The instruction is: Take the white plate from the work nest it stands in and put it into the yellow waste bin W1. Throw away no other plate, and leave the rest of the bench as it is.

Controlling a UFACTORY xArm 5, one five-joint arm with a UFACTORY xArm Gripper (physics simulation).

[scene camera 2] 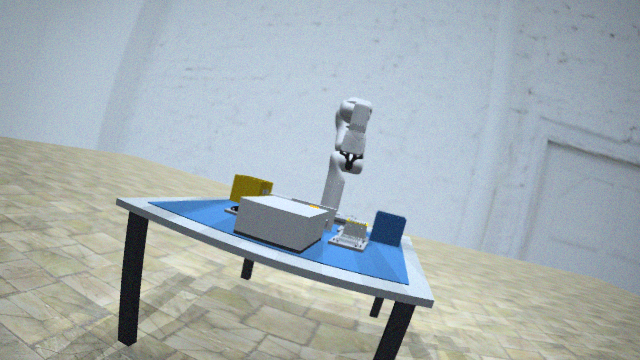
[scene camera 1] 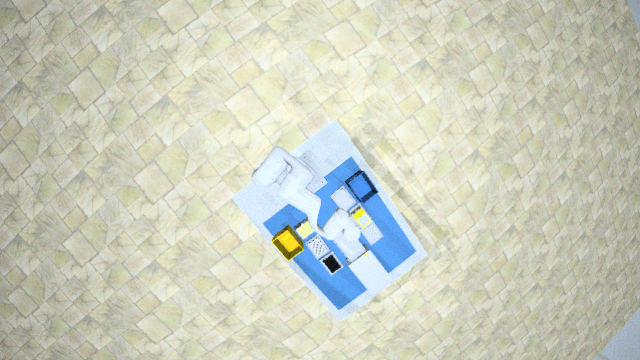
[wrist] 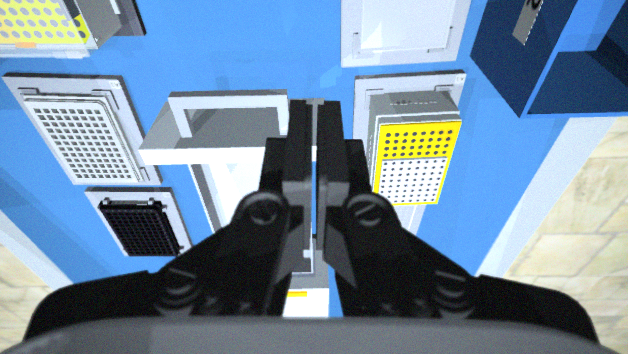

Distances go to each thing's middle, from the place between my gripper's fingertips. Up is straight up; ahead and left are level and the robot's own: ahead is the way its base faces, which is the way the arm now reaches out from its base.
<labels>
The yellow-and-white tip rack (wrist: 411,135) is 170 mm ahead of my hand, 140 mm to the left of it and 220 mm below it. From my hand the other things lie so: black plate (wrist: 143,230): 400 mm ahead, 210 mm to the right, 240 mm below.
</labels>
